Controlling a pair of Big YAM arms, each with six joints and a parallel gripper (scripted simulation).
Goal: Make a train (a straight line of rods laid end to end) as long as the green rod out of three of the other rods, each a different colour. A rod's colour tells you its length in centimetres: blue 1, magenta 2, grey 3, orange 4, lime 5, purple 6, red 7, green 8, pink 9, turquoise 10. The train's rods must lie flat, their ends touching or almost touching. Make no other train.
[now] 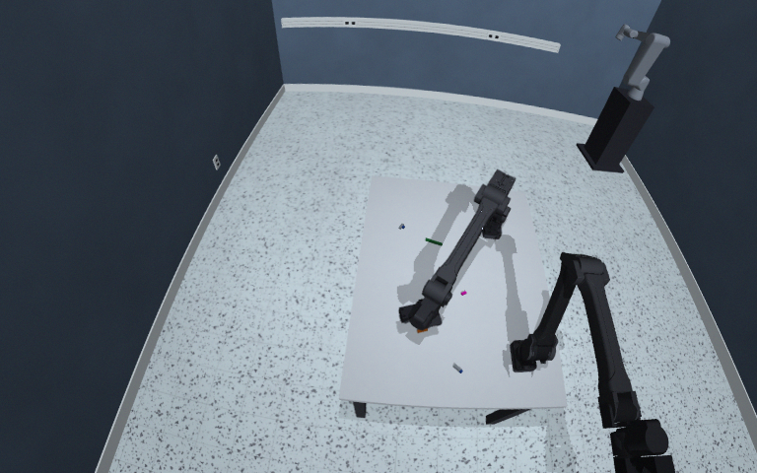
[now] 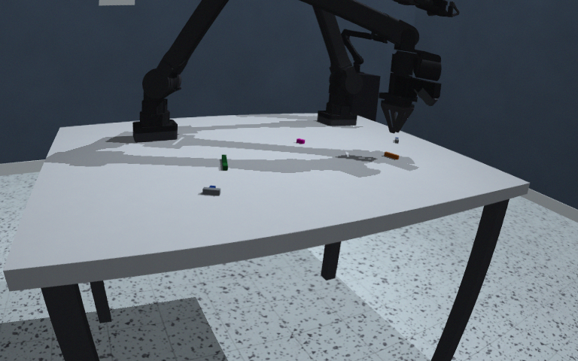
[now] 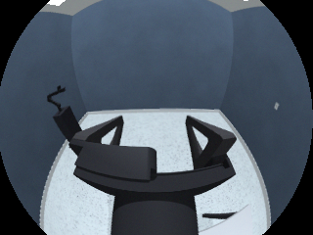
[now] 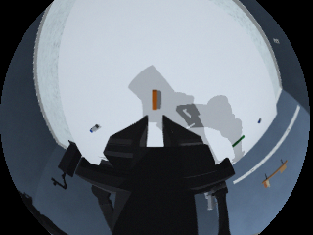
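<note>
Now: right hand 70 mm above the orange rod. From my right hand the other things lie so: magenta rod 190 mm behind, 160 mm to the right, 70 mm below; green rod 90 mm behind, 430 mm to the right, 70 mm below.
</note>
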